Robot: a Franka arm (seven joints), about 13 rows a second.
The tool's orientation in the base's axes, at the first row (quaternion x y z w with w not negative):
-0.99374, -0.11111, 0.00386, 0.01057
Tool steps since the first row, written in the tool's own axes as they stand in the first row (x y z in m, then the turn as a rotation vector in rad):
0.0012, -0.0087, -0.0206, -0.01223, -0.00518, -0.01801
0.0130, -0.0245, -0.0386, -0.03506, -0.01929, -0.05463
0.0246, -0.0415, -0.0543, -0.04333, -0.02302, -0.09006
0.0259, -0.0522, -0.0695, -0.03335, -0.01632, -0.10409
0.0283, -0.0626, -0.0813, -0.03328, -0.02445, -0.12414
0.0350, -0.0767, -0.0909, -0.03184, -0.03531, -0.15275
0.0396, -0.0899, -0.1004, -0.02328, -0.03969, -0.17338
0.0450, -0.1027, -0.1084, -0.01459, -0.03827, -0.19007
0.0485, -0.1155, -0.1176, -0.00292, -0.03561, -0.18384
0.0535, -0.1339, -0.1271, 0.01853, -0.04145, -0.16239
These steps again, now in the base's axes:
-0.0005, 0.0083, 0.0208, -0.01289, 0.00199, 0.01818
0.0077, 0.0260, 0.0391, -0.03790, 0.00996, 0.05522
0.0154, 0.0448, 0.0551, -0.04644, 0.01106, 0.09077
0.0144, 0.0552, 0.0705, -0.03509, 0.00645, 0.10460
0.0146, 0.0657, 0.0825, -0.03661, 0.01399, 0.12482
0.0181, 0.0807, 0.0924, -0.03732, 0.02432, 0.15365
0.0198, 0.0944, 0.1021, -0.02973, 0.03006, 0.17433
0.0223, 0.1079, 0.1104, -0.02077, 0.03026, 0.19094
0.0230, 0.1210, 0.1198, -0.00887, 0.03037, 0.18459
0.0239, 0.1398, 0.1297, 0.01055, 0.04124, 0.16316

